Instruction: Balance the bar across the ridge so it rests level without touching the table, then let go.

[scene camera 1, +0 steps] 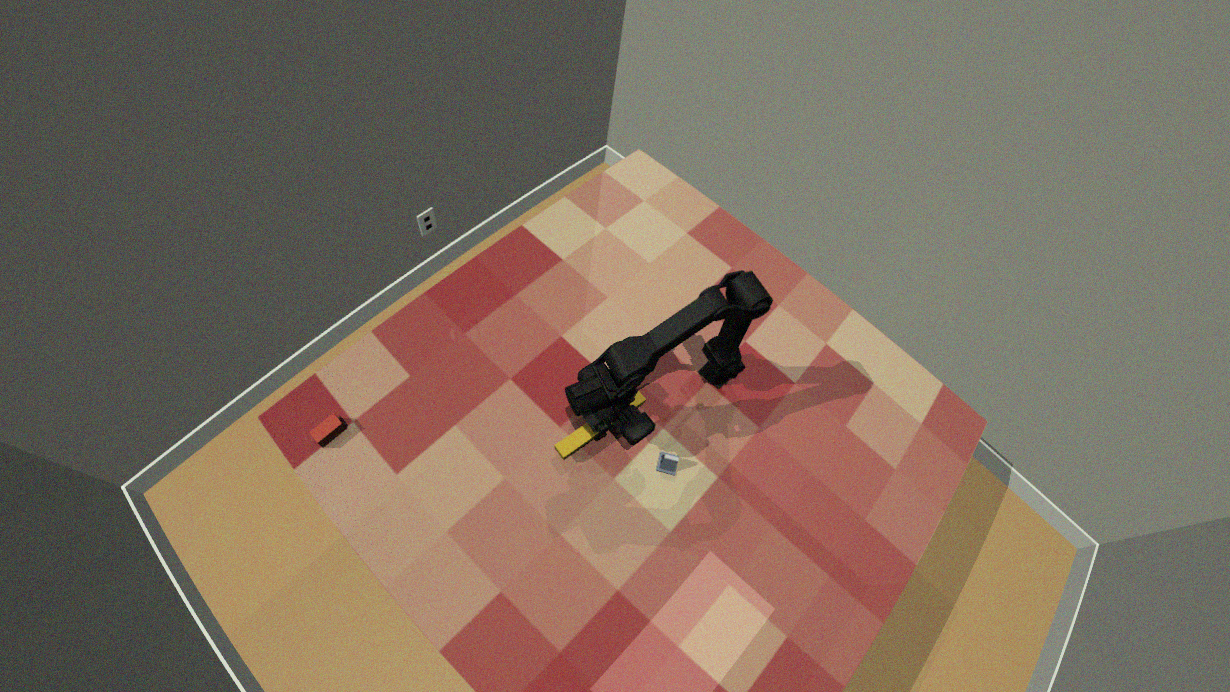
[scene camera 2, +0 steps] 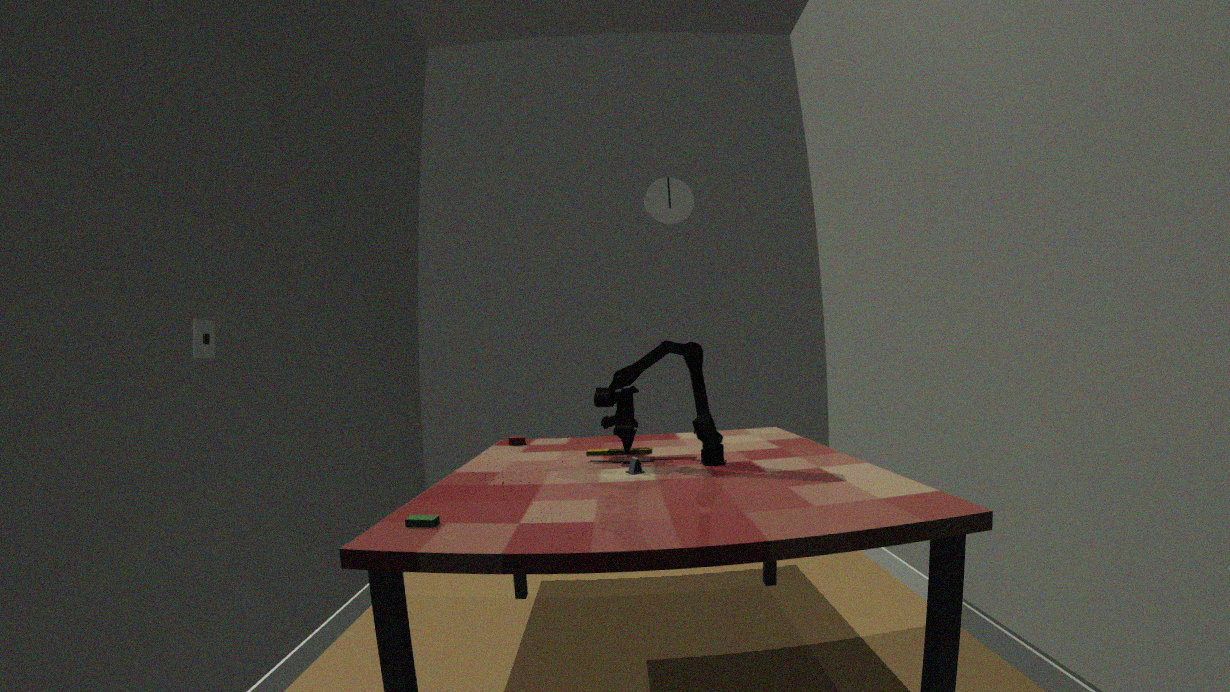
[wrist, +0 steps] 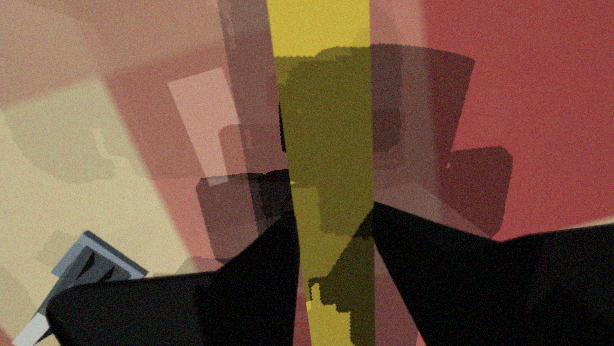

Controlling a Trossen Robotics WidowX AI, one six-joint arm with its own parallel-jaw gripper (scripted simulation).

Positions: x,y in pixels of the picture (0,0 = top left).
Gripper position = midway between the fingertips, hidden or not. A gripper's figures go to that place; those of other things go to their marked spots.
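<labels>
There's a yellow bar (scene camera 1: 578,438) that sits 1.11 m from the lens, and the gripper (scene camera 1: 611,415) is at 1.14 m from the lens.
</labels>
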